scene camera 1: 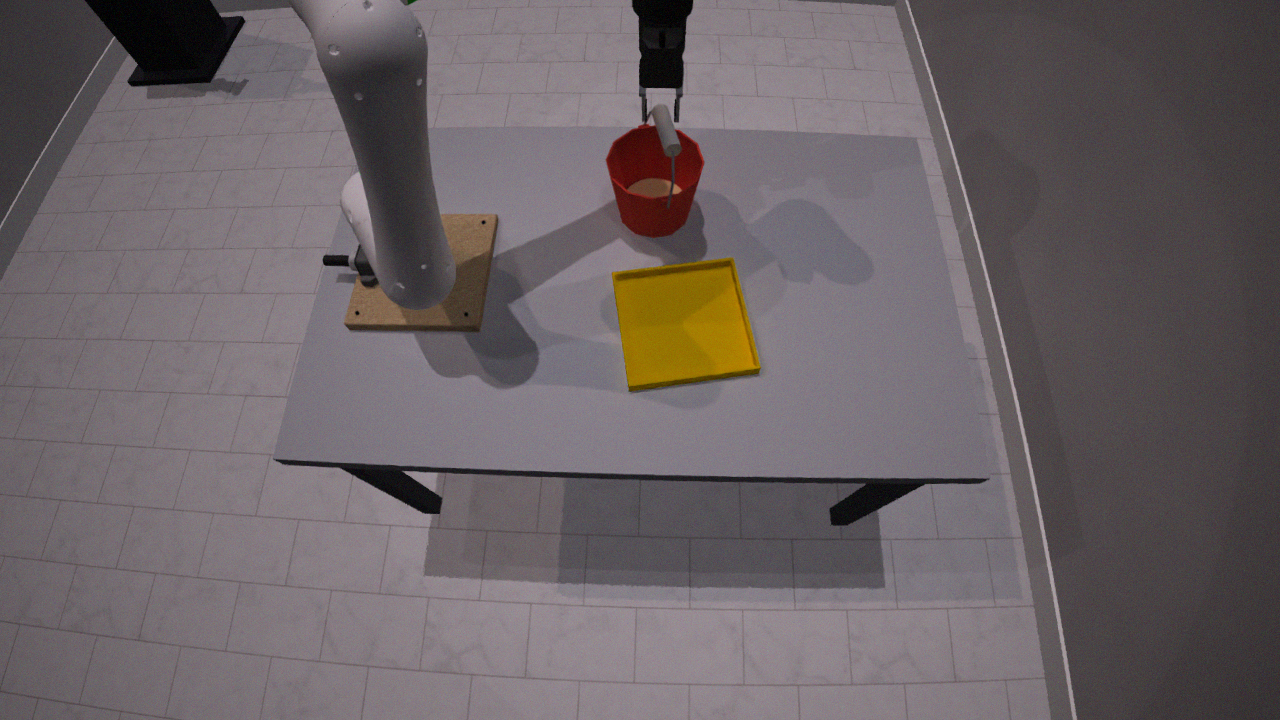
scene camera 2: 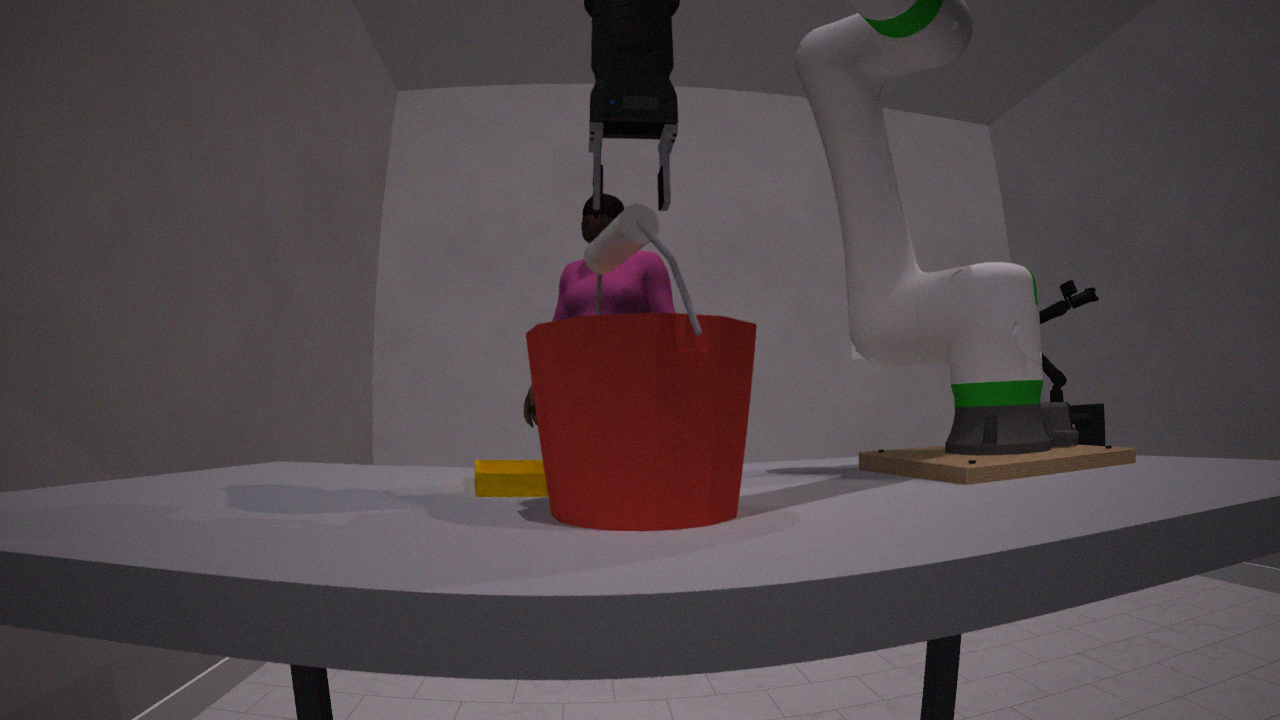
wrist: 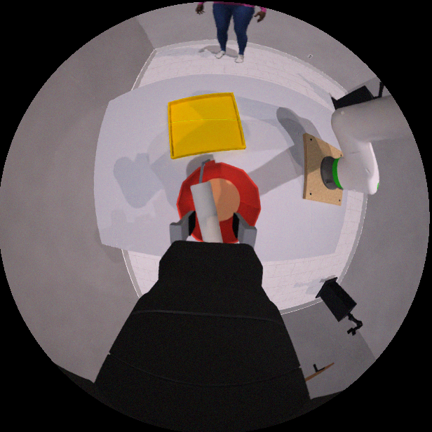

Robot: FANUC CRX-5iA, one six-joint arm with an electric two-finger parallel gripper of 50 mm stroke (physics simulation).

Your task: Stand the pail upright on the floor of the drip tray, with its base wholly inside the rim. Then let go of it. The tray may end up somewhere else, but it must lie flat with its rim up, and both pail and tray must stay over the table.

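Where they show: gripper, fingertip midpoint: (scene camera 1: 660, 117); arm's base, origin of the base link: (scene camera 2: 997, 450).
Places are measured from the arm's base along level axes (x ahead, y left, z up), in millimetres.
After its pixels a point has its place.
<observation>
A red pail (scene camera 1: 653, 213) @[x 486, y 94, z 79 mm] (scene camera 2: 640, 420) @[x 493, y 269, z 57 mm] (wrist: 186, 200) stands upright on the table, behind the tray in scene camera 1. Its wire handle is raised, with a pale cylindrical grip (scene camera 1: 665, 130) @[x 503, y 174, z 222 mm] (scene camera 2: 621, 239) @[x 503, y 234, z 195 mm] (wrist: 206, 207) above the pail's mouth. The yellow drip tray (scene camera 1: 684, 326) @[x 558, y -102, z -18 mm] (scene camera 2: 510, 479) @[x 616, y 44, z -4 mm] (wrist: 206, 125) lies flat on the table, rim up, apart from the pail; the pail hides part of it in scene camera 2. My gripper (scene camera 1: 660, 116) @[x 493, y 186, z 240 mm] (scene camera 2: 631, 201) @[x 493, y 186, z 240 mm] (wrist: 213, 219) is open and empty, pointing down just above the grip. In the wrist view the grip shows between the fingers, slightly slanted.
The robot's base stands on a wooden board (scene camera 1: 483, 259) @[x 140, y 22, z -1 mm] (scene camera 2: 993, 465) @[x 110, y 140, z -5 mm] (wrist: 312, 172) on the table (scene camera 1: 850, 376) @[x 881, y -189, z -22 mm] (scene camera 2: 268, 555) @[x 713, y 384, z -22 mm] (wrist: 130, 110), left of the pail and tray in scene camera 1. A person (scene camera 2: 617, 286) (wrist: 232, 25) stands beyond the table.
</observation>
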